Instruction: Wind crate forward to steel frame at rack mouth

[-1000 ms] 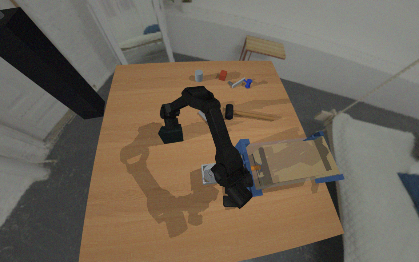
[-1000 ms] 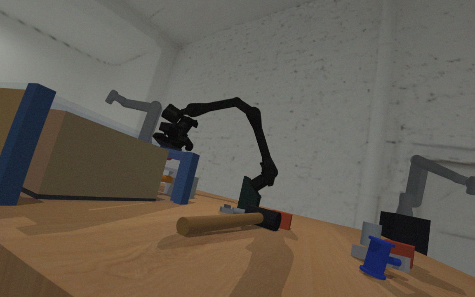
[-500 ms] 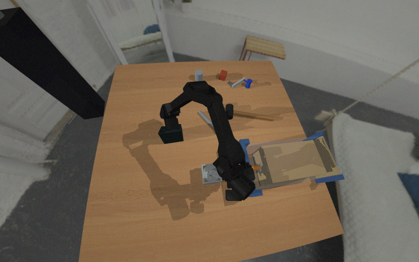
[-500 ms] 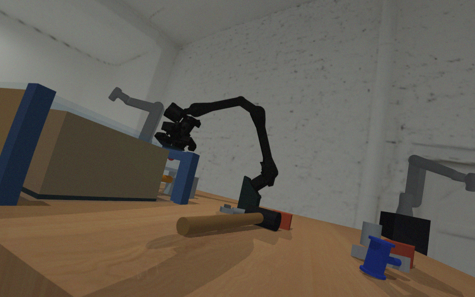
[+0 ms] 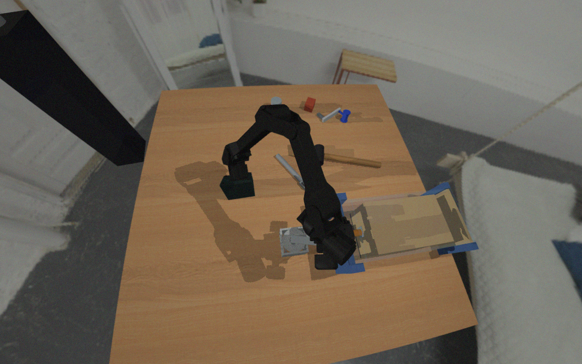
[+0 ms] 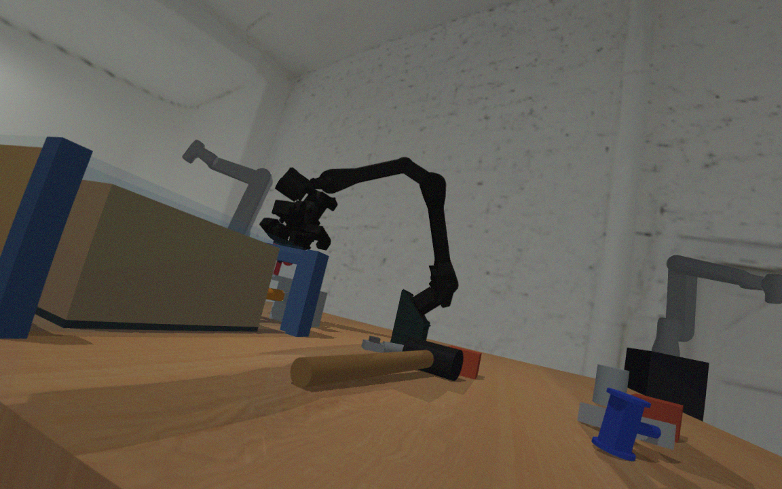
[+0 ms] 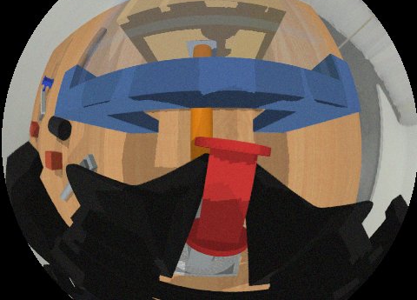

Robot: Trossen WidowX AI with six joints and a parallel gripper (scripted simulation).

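My gripper tip is 5 cm short of the blue steel frame, 2 cm to the right of it and 2 cm above it. From my gripper tip the other things lie so: winch (13 cm behind, 10 cm below, 3 cm to the left); then red-knobbed winch handle (5 cm behind, 3 cm below, 2 cm to the left); then red knob (2 cm behind).
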